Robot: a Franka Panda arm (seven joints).
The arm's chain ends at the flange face. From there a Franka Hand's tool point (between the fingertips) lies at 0.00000 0.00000 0.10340 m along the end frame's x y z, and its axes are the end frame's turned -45 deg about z.
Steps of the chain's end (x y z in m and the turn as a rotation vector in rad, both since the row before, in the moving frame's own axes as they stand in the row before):
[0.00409, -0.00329, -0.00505, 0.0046, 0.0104, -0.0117]
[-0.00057, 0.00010, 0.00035, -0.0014, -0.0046, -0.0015]
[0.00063, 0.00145, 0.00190, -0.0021, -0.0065, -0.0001]
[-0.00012, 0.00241, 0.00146, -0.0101, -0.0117, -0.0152]
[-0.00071, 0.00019, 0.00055, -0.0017, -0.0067, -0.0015]
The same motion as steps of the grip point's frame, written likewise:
[0.00632, 0.00098, -0.00506, -0.0041, 0.0106, -0.0117]
[-0.00091, -0.00057, 0.00035, 0.0023, -0.0042, -0.0015]
[-0.00121, 0.00115, 0.00190, 0.0031, -0.0061, -0.0001]
[-0.00338, 0.00151, 0.00145, 0.0011, -0.0154, -0.0152]
[-0.00125, -0.00073, 0.00055, 0.0035, -0.0059, -0.0015]

